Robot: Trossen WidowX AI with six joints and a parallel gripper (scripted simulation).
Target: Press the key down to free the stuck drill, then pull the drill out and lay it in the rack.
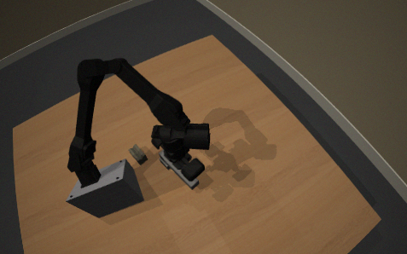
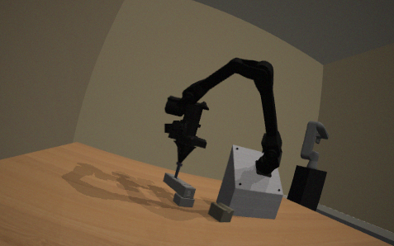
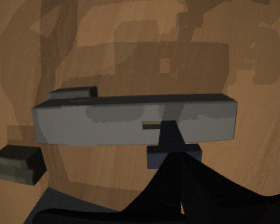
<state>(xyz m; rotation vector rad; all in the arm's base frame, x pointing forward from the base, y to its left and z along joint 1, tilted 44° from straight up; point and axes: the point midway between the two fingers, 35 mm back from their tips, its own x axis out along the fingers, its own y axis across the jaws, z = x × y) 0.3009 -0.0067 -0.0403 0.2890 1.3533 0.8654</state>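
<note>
Now: gripper tip 3 cm above the blue key. The rest, counted from my gripper tip: long grey block 8 cm below, 3 cm to the left, 1 cm behind; then cylindrical drill 7 cm below, 5 cm to the left, 2 cm behind; then olive-grey rack 16 cm to the left, 14 cm behind, 10 cm below.
</note>
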